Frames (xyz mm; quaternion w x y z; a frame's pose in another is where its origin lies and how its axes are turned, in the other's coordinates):
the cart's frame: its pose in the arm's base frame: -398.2 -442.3 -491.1 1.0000 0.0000 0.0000 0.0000
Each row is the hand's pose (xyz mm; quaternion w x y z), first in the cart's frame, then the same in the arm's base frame.
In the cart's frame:
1: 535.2 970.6 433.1 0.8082 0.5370 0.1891 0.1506
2: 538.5 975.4 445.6 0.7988 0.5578 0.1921 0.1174
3: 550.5 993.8 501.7 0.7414 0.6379 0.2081 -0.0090
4: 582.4 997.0 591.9 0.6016 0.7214 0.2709 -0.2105
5: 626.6 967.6 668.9 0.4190 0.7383 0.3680 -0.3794
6: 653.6 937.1 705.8 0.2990 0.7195 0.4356 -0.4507
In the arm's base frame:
1: 137.0 528.3 -58.0 0.8082 0.5370 0.1891 0.1506
2: 140.3 533.1 -45.5 0.7988 0.5578 0.1921 0.1174
3: 152.3 551.5 10.6 0.7414 0.6379 0.2081 -0.0090
4: 184.2 554.7 100.8 0.6016 0.7214 0.2709 -0.2105
5: 228.4 525.3 177.8 0.4190 0.7383 0.3680 -0.3794
6: 255.4 494.8 214.7 0.2990 0.7195 0.4356 -0.4507

